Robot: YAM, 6 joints.
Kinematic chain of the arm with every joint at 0, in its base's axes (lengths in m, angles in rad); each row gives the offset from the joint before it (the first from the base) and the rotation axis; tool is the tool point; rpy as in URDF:
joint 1: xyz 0 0 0.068 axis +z
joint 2: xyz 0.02 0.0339 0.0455 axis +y
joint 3: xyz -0.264 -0.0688 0 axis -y
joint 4: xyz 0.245 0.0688 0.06 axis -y
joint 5: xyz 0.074 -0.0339 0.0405 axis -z
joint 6: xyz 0.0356 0 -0.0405 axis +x
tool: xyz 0 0 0 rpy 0 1.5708 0
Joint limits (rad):
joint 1: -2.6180..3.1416
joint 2: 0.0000..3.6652
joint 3: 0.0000..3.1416
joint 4: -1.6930..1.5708
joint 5: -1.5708..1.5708
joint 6: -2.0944..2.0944
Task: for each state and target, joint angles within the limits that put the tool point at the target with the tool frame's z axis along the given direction. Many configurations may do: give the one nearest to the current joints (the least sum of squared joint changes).
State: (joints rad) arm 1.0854 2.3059 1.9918 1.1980 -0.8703 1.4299
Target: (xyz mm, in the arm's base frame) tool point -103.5 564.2 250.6 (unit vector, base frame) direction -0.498 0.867 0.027
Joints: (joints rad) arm 1.7303 2.4154 2.0107 0.4335 -0.3618 1.4299
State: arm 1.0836 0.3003 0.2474 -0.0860 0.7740 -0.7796
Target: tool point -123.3 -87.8 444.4 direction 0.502 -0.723 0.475
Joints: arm 0.4142 0.0021 1.0719 0.1600 1.0427 -0.7796
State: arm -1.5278 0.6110 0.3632 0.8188 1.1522 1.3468
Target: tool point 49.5 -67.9 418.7 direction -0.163 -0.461 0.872
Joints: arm -0.7496 0.6546 0.5785 1.4271 0.4652 1.3468
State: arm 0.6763 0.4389 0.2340 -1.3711 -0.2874 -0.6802
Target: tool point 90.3 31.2 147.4 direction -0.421 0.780 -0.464
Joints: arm 0.0327 1.2972 0.4327 -1.4119 -0.9157 -0.6802
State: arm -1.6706 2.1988 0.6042 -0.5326 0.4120 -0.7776
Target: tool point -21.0 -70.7 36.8 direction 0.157 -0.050 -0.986
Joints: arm -1.9390 1.3413 0.0023 -0.2418 -0.1653 -0.7776
